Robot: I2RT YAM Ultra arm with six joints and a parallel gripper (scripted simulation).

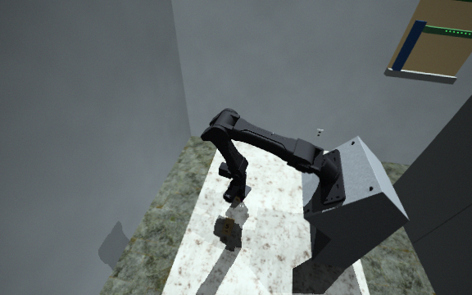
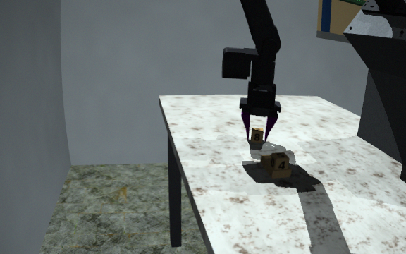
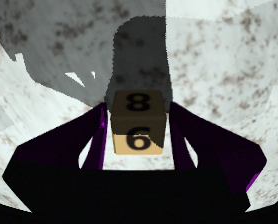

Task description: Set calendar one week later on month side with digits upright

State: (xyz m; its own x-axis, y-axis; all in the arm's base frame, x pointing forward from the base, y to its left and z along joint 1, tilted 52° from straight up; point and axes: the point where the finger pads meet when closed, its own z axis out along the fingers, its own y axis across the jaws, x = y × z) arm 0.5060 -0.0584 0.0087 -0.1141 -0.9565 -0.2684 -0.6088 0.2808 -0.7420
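Right now my hand is right at the wooden digit cube.
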